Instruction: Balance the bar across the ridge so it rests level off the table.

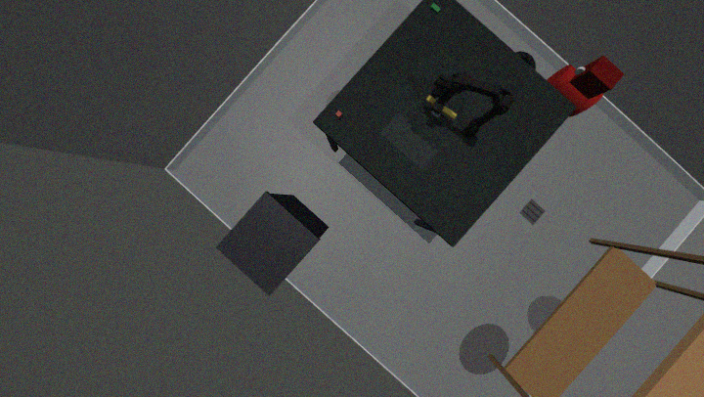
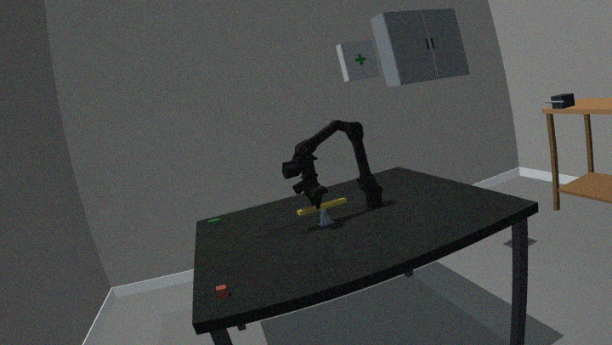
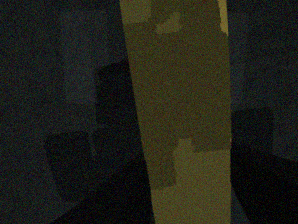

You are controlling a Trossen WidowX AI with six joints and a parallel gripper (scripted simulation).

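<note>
My gripper tip is now 30 mm past the yellow bar. Round my gripper tip: flat green marker: 540 mm to the right, 460 mm ahead, 70 mm below; then red block: 460 mm to the left, 460 mm ahead, 60 mm below.
</note>
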